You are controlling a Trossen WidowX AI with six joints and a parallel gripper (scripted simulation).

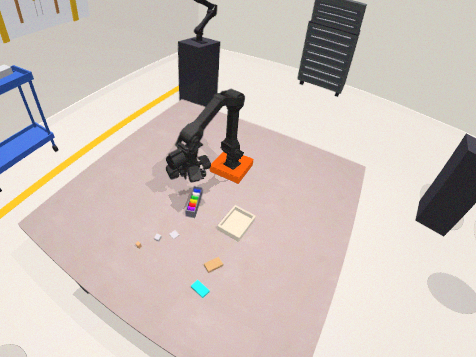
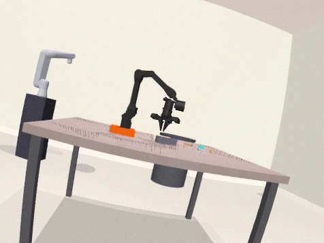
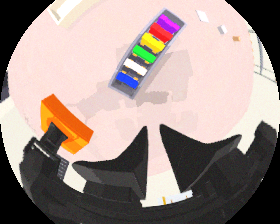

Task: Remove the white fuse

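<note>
Right now my gripper tip is 7 cm to the right of the white fuse, 5 cm above it and 1 cm short of it. The rest, counted from my gripper tip: small orange cube: 35 cm ahead, 7 cm to the left, 7 cm below; cream tray: 29 cm to the left, 7 cm below; cyan block: 37 cm to the left, 32 cm ahead, 7 cm below.
</note>
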